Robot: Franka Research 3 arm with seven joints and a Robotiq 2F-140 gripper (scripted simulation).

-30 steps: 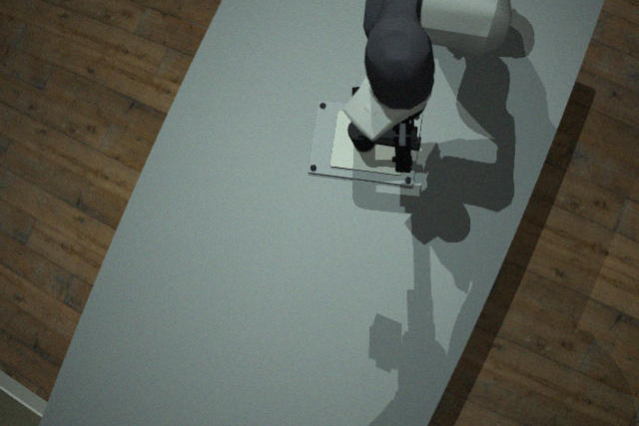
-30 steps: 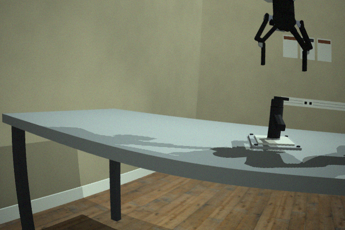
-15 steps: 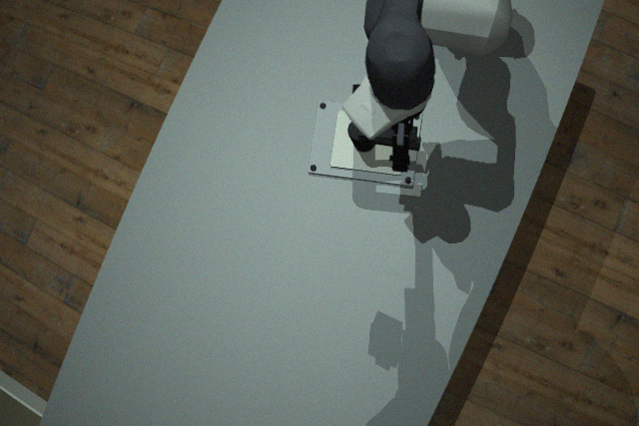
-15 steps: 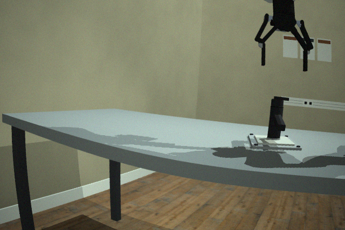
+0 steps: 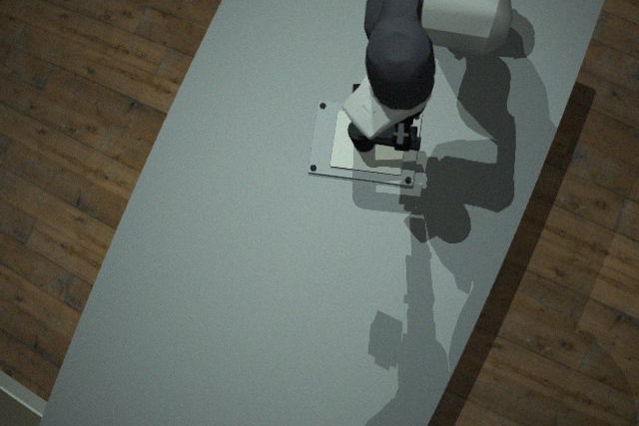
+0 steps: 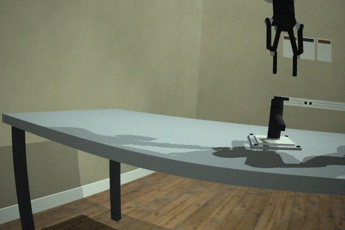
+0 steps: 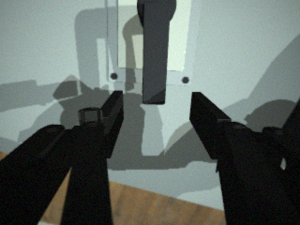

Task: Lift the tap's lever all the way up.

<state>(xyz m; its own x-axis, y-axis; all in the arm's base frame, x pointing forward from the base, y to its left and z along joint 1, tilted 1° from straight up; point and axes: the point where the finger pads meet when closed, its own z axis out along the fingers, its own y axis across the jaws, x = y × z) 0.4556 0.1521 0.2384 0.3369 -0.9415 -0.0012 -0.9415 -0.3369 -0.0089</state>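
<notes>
The lever lies 10 mm ahead of my hand, 40 mm to the right of it and 100 mm below it. Also, from my hand: tap: 20 mm ahead, 60 mm to the right, 140 mm below.
</notes>
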